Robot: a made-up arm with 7 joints. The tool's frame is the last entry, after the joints.
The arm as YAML. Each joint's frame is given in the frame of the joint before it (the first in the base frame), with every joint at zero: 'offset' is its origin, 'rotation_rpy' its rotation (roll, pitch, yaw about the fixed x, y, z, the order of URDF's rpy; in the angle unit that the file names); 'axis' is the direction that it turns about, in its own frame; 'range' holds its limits. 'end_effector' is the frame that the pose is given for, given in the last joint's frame.
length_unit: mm
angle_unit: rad
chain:
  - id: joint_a
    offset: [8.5, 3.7, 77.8]
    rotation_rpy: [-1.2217, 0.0, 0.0]
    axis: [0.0, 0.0, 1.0]
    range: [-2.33, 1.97]
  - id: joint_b
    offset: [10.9, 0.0, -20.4]
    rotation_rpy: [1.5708, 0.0, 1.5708]
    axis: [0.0, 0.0, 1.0]
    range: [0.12, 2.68]
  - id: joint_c
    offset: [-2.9, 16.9, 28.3]
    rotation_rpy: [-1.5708, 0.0, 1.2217]
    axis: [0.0, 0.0, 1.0]
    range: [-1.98, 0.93]
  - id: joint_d
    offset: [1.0, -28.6, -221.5]
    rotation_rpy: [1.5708, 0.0, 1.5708]
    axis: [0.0, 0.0, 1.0]
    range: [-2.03, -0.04]
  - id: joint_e
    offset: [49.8, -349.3, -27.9]
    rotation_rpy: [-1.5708, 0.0, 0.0]
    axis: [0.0, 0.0, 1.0]
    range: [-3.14, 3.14]
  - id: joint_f
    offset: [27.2, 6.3, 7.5]
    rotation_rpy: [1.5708, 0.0, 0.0]
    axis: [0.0, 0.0, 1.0]
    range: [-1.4, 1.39]
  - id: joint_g
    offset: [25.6, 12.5, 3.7]
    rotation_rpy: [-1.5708, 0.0, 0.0]
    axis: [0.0, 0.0, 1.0]
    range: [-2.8, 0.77]
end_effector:
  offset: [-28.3, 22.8, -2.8]
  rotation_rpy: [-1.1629, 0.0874, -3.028]
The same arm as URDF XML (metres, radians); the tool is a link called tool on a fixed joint. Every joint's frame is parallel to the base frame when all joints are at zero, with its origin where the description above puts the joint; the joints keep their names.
<robot name="arm">
<link name="base"/>
<link name="link1"/>
<link name="link2"/>
<link name="link3"/>
<link name="link4"/>
<link name="link5"/>
<link name="link6"/>
<link name="link7"/>
<link name="tool"/>
<joint name="joint_a" type="revolute"><parent link="base"/><child link="link1"/><origin xyz="0.0085 0.0037 0.0778"/><axis xyz="0 0.9397 0.342"/><limit lower="-2.33" upper="1.97"/></joint>
<joint name="joint_b" type="revolute"><parent link="link1"/><child link="link2"/><origin xyz="0.0109 -0.0192 -0.007"/><axis xyz="1 0 0"/><limit lower="0.12" upper="2.68"/></joint>
<joint name="joint_c" type="revolute"><parent link="link2"/><child link="link3"/><origin xyz="0.0283 0.0149 0.0085"/><axis xyz="0 0 1"/><limit lower="-1.98" upper="0.93"/></joint>
<joint name="joint_d" type="revolute"><parent link="link3"/><child link="link4"/><origin xyz="0.0286 0.001 -0.2215"/><axis xyz="0 1 0"/><limit lower="-2.03" upper="-0.04"/></joint>
<joint name="joint_e" type="revolute"><parent link="link4"/><child link="link5"/><origin xyz="-0.0498 -0.0279 -0.3493"/><axis xyz="0 0 1"/><limit lower="-3.14" upper="3.14"/></joint>
<joint name="joint_f" type="revolute"><parent link="link5"/><child link="link6"/><origin xyz="-0.0272 -0.0063 0.0075"/><axis xyz="0 1 0"/><limit lower="-1.4" upper="1.39"/></joint>
<joint name="joint_g" type="revolute"><parent link="link6"/><child link="link7"/><origin xyz="-0.0256 0.0037 0.0125"/><axis xyz="0 0 1"/><limit lower="-2.8" upper="0.77"/></joint>
<joint name="tool_joint" type="fixed"><parent link="link7"/><child link="tool"/><origin xyz="0.0283 -0.0228 -0.0028" rpy="-1.1629 0.0874 0.1136"/></joint>
</robot>

